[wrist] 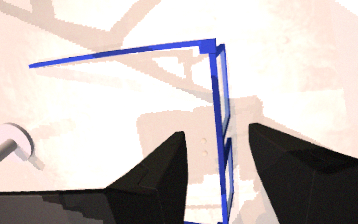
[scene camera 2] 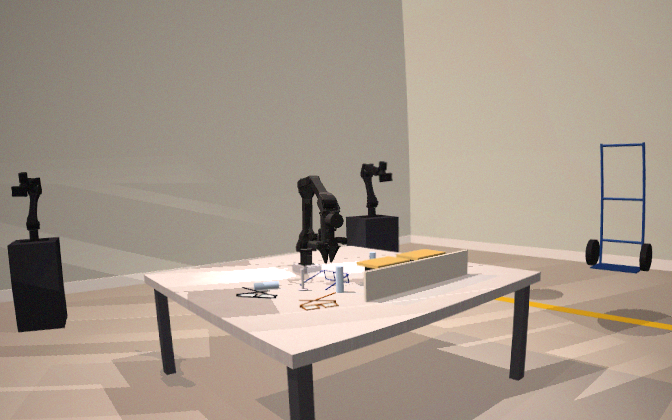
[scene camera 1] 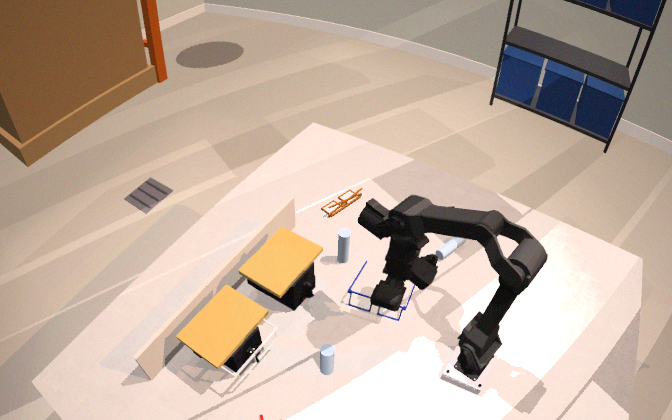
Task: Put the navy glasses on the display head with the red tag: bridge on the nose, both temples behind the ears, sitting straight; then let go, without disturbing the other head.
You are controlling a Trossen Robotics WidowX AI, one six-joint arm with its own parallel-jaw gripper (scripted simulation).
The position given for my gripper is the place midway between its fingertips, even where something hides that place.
I see my gripper (scene camera 1: 392, 294).
My gripper also shows in the wrist view (wrist: 216, 136) and in scene camera 2 (scene camera 2: 328, 263).
